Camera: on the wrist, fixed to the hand. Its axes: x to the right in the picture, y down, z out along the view.
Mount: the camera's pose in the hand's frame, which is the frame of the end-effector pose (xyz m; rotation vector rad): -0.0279 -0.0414 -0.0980 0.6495 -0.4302 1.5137
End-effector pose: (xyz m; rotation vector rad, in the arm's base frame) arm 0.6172 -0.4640 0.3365 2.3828 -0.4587 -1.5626
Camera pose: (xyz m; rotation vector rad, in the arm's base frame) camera 0.7019 -0.4111 0.3826 1.0431 -2.3471 -1.0725
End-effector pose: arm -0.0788 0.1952 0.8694 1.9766 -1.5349 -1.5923
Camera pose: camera 0.0270 0.1930 0.8995 0.0475 -2.7760 -0.7921
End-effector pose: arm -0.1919 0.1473 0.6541 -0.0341 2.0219 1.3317
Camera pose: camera -0.2077 0.0386 0.6587 2.1836 1.8520 1.0819
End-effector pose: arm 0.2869 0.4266 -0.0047 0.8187 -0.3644 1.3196
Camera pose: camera 0.2990 0.4749 -0.1028 -1.3394 0.9504 -2.5074
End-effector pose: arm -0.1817 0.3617 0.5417 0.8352 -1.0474 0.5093
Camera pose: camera -0.1105 0.4159 0.4778 0.5548 -1.8742 2.0892
